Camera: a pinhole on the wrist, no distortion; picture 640 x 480 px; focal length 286.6 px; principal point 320.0 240.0 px. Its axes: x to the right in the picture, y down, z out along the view. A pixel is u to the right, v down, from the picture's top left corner.
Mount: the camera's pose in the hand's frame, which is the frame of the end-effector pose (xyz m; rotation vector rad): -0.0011 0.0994 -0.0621 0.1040 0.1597 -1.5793
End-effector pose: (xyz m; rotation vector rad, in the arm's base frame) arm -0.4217 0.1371 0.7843 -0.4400 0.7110 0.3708
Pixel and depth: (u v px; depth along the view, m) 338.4 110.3 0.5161
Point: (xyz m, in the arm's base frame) -0.3233 0.3109 1.2421
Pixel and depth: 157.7 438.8 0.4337
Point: -0.1098 0.6172 0.7618
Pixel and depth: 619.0 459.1 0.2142
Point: -0.1742 0.0858 0.7814
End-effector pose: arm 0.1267 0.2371 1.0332 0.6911 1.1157 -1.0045
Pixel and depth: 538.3 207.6 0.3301
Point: 0.0267 -0.0288 1.1389
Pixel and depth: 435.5 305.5 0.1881
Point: 0.1686 0.1261 1.0234
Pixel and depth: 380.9 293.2 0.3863
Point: 0.2132 -0.0670 1.0524
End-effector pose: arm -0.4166 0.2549 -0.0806 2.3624 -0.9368 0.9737
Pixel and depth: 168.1 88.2 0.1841
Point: -0.5204 0.0977 -0.2206
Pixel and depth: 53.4 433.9 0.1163
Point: -0.4753 0.0520 -0.0427
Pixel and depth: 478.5 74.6 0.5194
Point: -0.1891 0.3176 -0.5991
